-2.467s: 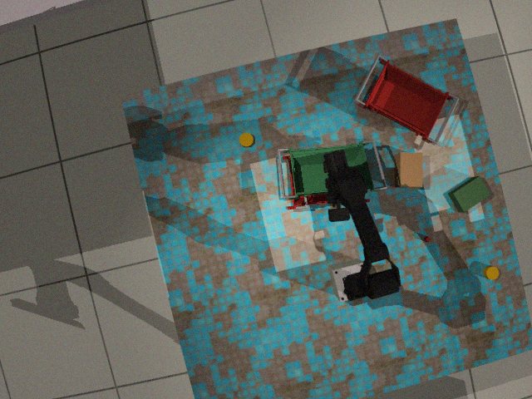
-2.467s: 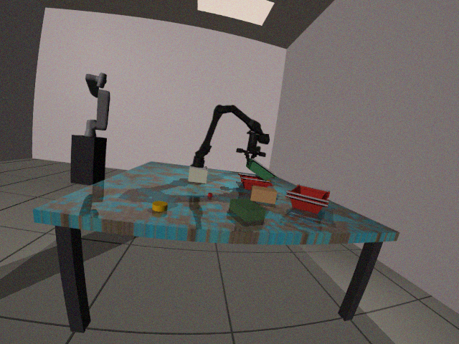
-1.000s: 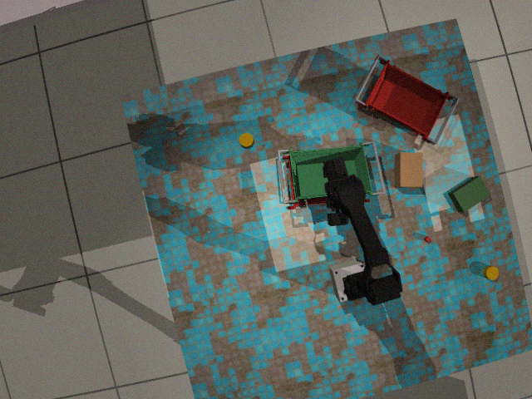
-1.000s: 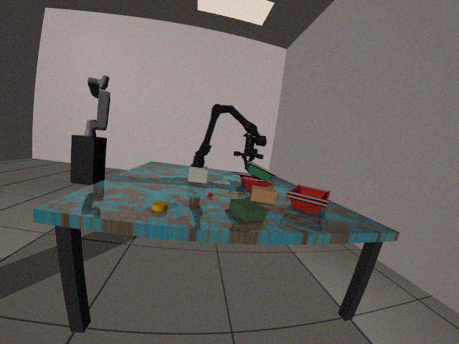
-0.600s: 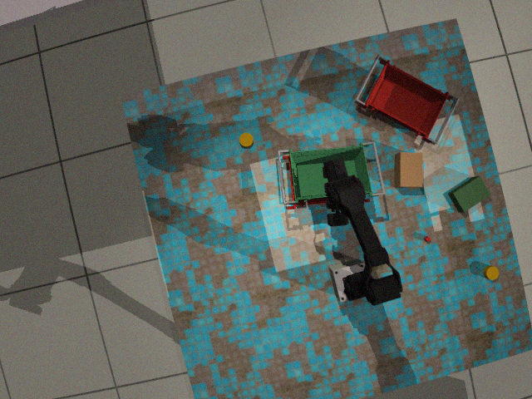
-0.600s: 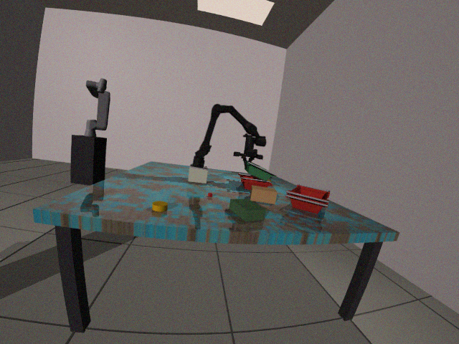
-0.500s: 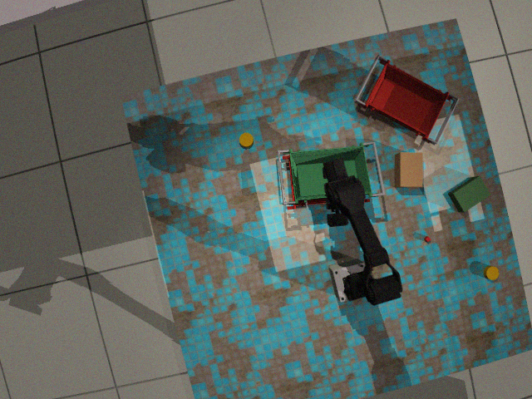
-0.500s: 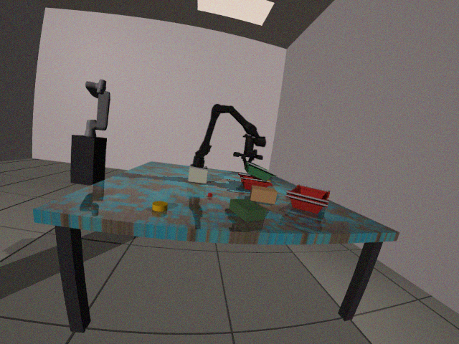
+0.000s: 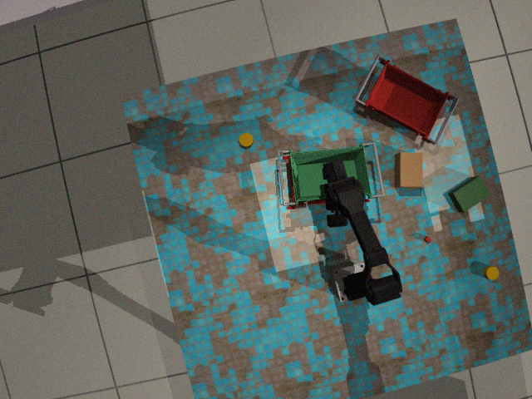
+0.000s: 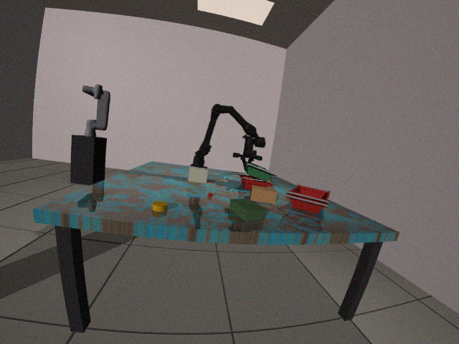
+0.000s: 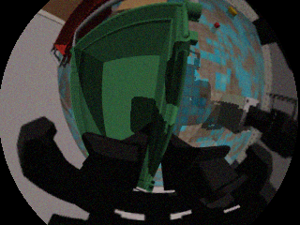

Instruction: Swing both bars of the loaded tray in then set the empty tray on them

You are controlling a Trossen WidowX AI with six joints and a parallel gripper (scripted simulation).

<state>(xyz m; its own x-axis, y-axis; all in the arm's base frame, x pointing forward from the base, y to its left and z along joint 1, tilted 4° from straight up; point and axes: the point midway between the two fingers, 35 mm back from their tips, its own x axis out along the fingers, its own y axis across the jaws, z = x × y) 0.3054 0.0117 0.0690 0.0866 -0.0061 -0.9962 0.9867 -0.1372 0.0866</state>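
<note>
My gripper tip is now 70 mm short of the green tray, 20 mm below it and 10 mm to the left of it. Round my gripper tip: tan box 310 mm to the right, 80 mm below, 20 mm ahead; small red cube 330 mm to the right, 240 mm behind, 100 mm below; green block 520 mm to the right, 110 mm behind, 90 mm below.
</note>
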